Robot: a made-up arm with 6 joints. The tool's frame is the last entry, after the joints. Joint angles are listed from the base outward.
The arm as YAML. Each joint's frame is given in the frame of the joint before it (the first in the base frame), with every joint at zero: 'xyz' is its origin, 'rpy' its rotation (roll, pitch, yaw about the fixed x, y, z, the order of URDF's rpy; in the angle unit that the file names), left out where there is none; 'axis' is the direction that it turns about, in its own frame. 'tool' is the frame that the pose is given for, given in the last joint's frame.
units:
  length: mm
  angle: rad
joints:
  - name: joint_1
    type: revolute
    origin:
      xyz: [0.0, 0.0, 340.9]
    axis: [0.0, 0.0, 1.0]
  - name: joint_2
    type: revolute
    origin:
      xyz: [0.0, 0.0, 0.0]
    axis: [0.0, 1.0, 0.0]
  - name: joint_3
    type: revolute
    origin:
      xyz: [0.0, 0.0, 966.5]
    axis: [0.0, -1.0, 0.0]
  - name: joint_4
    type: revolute
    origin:
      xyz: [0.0, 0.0, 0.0]
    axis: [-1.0, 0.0, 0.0]
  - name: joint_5
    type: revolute
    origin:
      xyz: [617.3, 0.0, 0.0]
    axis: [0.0, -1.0, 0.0]
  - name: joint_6
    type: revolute
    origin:
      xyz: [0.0, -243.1, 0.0]
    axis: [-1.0, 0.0, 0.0]
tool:
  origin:
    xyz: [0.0, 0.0, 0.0]
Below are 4 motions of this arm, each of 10 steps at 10 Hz.
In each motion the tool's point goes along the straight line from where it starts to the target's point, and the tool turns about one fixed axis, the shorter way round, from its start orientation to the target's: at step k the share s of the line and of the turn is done. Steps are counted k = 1, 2, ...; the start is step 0. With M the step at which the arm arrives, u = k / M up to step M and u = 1 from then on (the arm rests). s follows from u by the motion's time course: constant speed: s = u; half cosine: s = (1 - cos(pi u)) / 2; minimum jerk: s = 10 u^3 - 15 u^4 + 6 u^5.
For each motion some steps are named. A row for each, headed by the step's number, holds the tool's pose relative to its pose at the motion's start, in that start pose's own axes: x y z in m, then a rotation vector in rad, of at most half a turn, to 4 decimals.
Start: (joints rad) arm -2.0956 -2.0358 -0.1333 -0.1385 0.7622 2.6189
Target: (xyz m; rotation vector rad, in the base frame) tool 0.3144 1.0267 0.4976 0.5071 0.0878 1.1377
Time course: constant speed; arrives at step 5
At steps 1, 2, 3, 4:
1: 0.0019 -0.0011 -0.0017 -0.0264 0.0477 -0.0345
2: 0.0038 -0.0021 -0.0034 -0.0529 0.0953 -0.0689
3: 0.0057 -0.0032 -0.0051 -0.0793 0.1430 -0.1034
4: 0.0076 -0.0042 -0.0068 -0.1057 0.1907 -0.1378

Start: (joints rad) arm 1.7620 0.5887 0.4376 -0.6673 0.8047 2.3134
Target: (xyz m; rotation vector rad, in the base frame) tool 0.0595 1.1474 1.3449 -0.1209 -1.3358 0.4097
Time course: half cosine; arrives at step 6
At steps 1, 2, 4, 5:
1: 0.0156 -0.0254 -0.0049 0.0345 -0.0098 -0.0460
2: 0.0581 -0.0947 -0.0182 0.1289 -0.0365 -0.1718
4: 0.1742 -0.2840 -0.0547 0.3867 -0.1095 -0.5155
5: 0.2167 -0.3533 -0.0680 0.4810 -0.1363 -0.6413

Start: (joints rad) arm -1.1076 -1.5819 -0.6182 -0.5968 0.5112 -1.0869
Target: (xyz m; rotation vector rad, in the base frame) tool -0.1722 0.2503 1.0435 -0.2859 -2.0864 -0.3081
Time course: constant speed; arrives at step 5
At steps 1, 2, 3, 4, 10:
1: 0.0518 -0.0323 -0.0463 -0.1506 -0.0665 0.0759
2: 0.1035 -0.0646 -0.0925 -0.3012 -0.1331 0.1518
3: 0.1553 -0.0968 -0.1388 -0.4517 -0.1996 0.2277
4: 0.2071 -0.1291 -0.1850 -0.6023 -0.2661 0.3036
10: 0.2588 -0.1614 -0.2313 -0.7529 -0.3326 0.3795

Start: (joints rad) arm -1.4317 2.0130 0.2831 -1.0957 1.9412 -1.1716
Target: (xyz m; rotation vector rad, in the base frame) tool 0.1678 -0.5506 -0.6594 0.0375 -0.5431 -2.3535
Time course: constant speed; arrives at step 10
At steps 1, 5, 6, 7, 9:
1: -0.0167 0.0088 -0.0070 -0.0603 0.0167 -0.0072
5: -0.0835 0.0440 -0.0352 -0.3017 0.0836 -0.0361
6: -0.1002 0.0528 -0.0422 -0.3620 0.1003 -0.0433
7: -0.1169 0.0616 -0.0493 -0.4223 0.1170 -0.0506
9: -0.1503 0.0792 -0.0633 -0.5430 0.1504 -0.0650

